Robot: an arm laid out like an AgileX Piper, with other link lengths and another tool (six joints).
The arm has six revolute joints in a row. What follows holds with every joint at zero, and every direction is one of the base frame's.
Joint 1 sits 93.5 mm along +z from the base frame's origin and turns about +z.
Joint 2 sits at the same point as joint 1 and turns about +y.
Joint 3 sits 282.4 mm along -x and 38.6 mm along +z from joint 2 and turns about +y.
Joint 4 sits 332.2 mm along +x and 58.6 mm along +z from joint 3 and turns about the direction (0.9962, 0, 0.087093).
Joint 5 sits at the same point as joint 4 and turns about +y.
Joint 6 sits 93.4 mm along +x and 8.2 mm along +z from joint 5 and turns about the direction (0.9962, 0, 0.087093).
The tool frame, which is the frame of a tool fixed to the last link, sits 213.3 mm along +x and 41 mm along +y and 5.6 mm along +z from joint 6; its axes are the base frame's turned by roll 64.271, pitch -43.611 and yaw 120.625 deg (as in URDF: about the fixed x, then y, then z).
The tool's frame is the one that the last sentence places.
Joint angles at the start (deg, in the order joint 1, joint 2, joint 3, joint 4, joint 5, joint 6):
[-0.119 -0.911 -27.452 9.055 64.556 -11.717]
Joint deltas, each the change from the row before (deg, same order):
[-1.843 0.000 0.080 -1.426 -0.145 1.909]
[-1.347 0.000 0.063 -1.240 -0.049 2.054]
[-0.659 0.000 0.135 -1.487 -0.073 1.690]
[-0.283 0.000 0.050 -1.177 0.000 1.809]
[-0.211 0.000 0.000 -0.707 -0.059 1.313]
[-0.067 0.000 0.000 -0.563 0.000 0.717]
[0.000 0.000 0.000 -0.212 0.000 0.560]
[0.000 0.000 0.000 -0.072 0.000 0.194]
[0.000 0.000 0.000 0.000 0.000 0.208]
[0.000 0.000 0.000 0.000 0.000 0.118]
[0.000 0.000 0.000 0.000 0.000 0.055]
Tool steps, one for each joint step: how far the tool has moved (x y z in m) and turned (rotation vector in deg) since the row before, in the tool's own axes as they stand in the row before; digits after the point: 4 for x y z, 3 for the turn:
[-0.0097 0.0108 -0.0009 -2.595 -2.065 1.520]
[-0.0075 0.0086 -0.0006 -2.169 -1.651 1.626]
[-0.0071 0.0069 -0.0003 -1.644 -1.419 0.936]
[-0.0044 0.0050 -0.0003 -1.284 -0.961 1.107]
[-0.0021 0.0036 -0.0001 -0.944 -0.523 0.867]
[-0.0018 0.0023 -0.0002 -0.547 -0.386 0.356]
[-0.0004 0.0009 0.0000 -0.277 -0.130 0.402]
[-0.0001 0.0003 0.0000 -0.096 -0.044 0.140]
[0.0001 0.0001 0.0000 -0.064 0.000 0.198]
[0.0001 0.0000 0.0000 -0.036 0.000 0.112]
[0.0000 0.0000 0.0000 -0.017 0.000 0.052]

